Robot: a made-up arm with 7 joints.
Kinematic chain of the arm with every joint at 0, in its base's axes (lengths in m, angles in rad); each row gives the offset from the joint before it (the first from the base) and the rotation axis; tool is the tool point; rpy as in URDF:
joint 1: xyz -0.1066 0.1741 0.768 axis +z
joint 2: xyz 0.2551 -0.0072 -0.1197 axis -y
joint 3: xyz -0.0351 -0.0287 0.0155 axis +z
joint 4: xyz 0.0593 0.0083 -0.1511 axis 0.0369 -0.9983 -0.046
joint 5: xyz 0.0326 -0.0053 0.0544 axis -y
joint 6: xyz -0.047 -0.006 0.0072 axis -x
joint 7: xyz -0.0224 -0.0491 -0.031 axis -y
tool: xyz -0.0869 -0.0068 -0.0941 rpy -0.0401 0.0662 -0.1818
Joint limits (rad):
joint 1: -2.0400..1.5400
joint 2: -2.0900..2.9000
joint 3: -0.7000..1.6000
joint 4: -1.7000..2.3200
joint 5: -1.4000..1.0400
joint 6: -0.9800..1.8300
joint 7: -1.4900..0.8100
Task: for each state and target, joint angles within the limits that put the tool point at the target. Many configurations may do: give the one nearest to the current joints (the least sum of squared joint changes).
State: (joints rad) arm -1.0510 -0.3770 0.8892 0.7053 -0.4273 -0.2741 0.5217
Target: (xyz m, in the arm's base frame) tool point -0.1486 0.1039 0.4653
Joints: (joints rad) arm -1.3874 -0.6144 0.8756 0.8851 -0.5075 -0.3497 0.2833
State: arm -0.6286 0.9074 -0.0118 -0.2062 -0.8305 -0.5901 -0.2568
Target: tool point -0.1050 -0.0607 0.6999
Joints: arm -1.1259 0.7059 0.0054 -0.6632 -0.9494 0.0662 -0.2235
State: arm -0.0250 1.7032 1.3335 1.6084 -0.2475 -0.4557 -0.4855
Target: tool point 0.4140 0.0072 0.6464
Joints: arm -0.1236 1.6691 1.3512 1.2651 -0.4207 -0.4103 -0.6216
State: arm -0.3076 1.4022 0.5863 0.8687 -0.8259 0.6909 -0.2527
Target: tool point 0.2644 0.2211 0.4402
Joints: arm 0.5120 1.2765 0.1173 0.9828 -0.7954 0.5665 -0.4328
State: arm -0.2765 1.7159 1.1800 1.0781 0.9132 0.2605 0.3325
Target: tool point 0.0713 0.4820 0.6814
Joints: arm 0.5822 1.6895 1.5275 1.2597 1.0400 -0.0902 0.4924
